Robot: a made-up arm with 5 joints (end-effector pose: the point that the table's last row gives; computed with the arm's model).
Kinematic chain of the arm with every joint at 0, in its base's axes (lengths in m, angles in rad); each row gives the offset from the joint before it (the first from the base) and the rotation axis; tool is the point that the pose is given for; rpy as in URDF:
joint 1: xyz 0 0 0.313 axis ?
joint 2: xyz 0 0 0 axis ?
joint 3: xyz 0.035 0 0.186 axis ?
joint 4: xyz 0.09 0 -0.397 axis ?
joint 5: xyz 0.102 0 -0.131 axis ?
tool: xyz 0 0 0 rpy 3.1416 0 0
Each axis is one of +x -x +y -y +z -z.
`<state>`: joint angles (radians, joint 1 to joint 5).
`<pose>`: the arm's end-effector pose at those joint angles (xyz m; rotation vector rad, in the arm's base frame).
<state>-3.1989 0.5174 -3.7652 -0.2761 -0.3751</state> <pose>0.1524 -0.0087 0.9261 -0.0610 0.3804 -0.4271</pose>
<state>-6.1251 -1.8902 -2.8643 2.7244 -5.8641</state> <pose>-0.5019 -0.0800 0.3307 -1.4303 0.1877 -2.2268</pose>
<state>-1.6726 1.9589 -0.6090 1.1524 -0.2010</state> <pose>0.0375 0.3668 0.0797 -0.5062 0.4583 1.2221</pose>
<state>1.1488 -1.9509 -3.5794 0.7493 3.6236</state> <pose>-0.2110 -0.4700 -0.1855 0.5867 -1.6942 1.2186</pose>
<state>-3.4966 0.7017 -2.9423 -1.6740 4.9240</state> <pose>-0.2228 0.0826 0.7720 -0.4195 0.7640 -1.6190</pose>
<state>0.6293 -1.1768 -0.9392 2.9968 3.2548</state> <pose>0.0795 0.0579 0.5375 0.5847 -2.2154 0.3917</pose>
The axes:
joint 1: +z
joint 2: +y
joint 3: +y
joint 4: +y
joint 5: -z

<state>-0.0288 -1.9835 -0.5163 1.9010 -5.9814</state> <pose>0.1392 -0.0040 0.5916 -2.8876 0.4817 -0.8952</pose>
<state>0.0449 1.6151 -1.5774 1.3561 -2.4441</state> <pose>0.1481 0.0067 -0.2538 -0.5703 -1.6852 0.5401</pose>
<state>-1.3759 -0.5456 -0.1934 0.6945 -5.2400</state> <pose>0.0726 -0.3679 0.1310 1.1075 -2.9312 0.0688</pose>
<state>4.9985 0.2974 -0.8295 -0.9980 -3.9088</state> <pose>0.1417 -0.4816 0.2807 0.4760 1.7986 -1.5276</pose>
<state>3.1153 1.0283 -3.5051 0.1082 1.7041</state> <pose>-0.3698 0.0097 0.9120 -0.6601 -0.5623 1.5850</pose>
